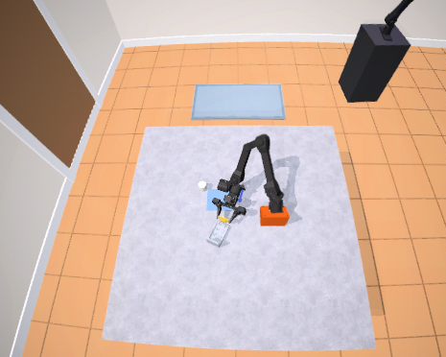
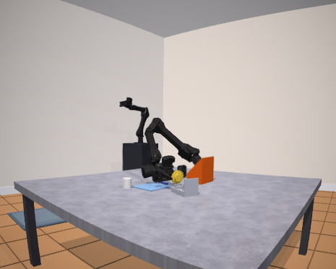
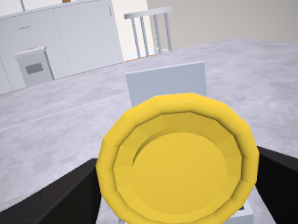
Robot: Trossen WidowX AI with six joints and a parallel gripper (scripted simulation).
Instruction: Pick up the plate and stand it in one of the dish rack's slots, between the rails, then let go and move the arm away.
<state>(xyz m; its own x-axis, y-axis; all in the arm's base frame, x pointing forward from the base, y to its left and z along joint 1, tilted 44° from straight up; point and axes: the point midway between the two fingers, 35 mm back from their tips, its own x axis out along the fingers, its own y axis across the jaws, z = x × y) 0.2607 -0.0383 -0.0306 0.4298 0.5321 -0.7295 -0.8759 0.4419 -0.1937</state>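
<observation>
Right now my gripper tip is 10 mm to the left of the yellow plate. From my gripper tip the other things lie so: dish rack 50 mm to the left, 40 mm below, 30 mm ahead; then blue utensil 160 mm to the right, 110 mm behind, 60 mm below; then blue placemat 150 mm to the right, 60 mm below, 10 mm ahead.
</observation>
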